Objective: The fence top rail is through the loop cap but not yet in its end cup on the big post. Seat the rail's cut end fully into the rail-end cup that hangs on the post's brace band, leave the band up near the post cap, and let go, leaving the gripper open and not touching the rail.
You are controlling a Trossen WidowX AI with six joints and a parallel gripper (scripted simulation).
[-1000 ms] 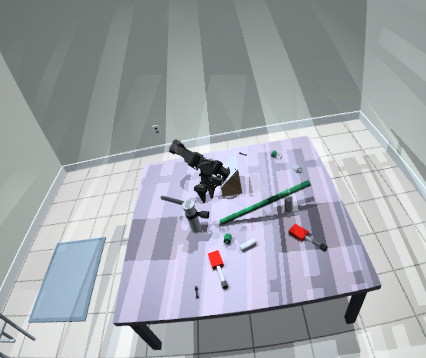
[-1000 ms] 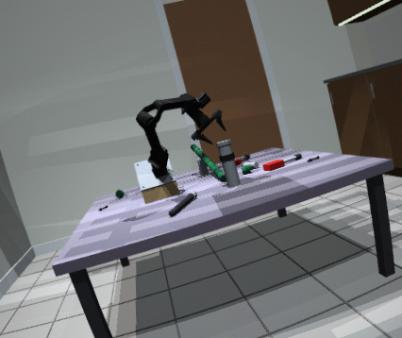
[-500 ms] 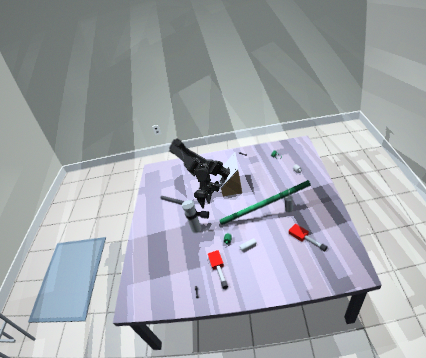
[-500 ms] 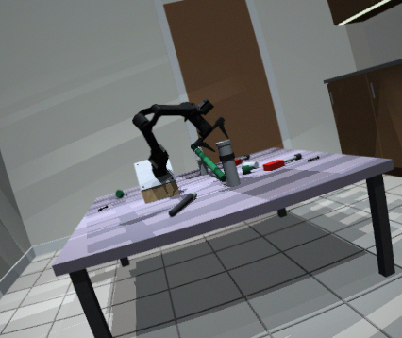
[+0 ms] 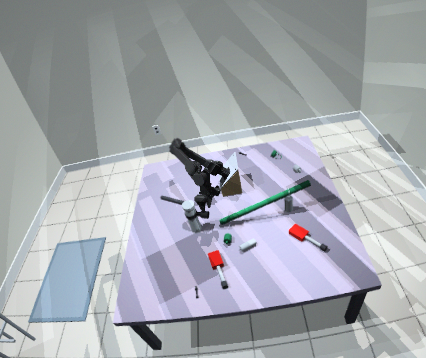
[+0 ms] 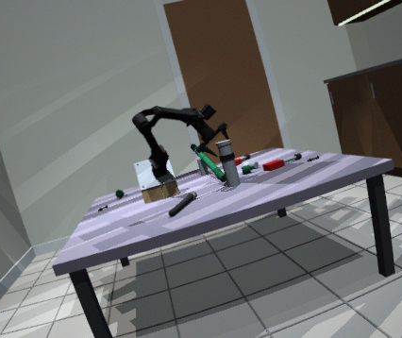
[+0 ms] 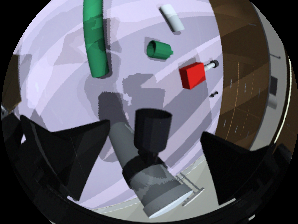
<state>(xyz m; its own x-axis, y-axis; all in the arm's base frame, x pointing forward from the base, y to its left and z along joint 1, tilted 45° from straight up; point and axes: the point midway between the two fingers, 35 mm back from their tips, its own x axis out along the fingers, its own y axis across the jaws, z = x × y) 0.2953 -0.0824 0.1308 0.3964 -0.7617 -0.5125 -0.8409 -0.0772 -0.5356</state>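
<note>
Right now my gripper tip is 3 cm to the left of the dark rail-end cup and 2 cm above it. The rest, counted from my gripper tip: loop cap (1 cm behind, 46 cm to the left, 5 cm below); green fitting (12 cm ahead, 7 cm to the left, 14 cm below); white cylinder (18 cm ahead, 18 cm to the left, 14 cm below).
</note>
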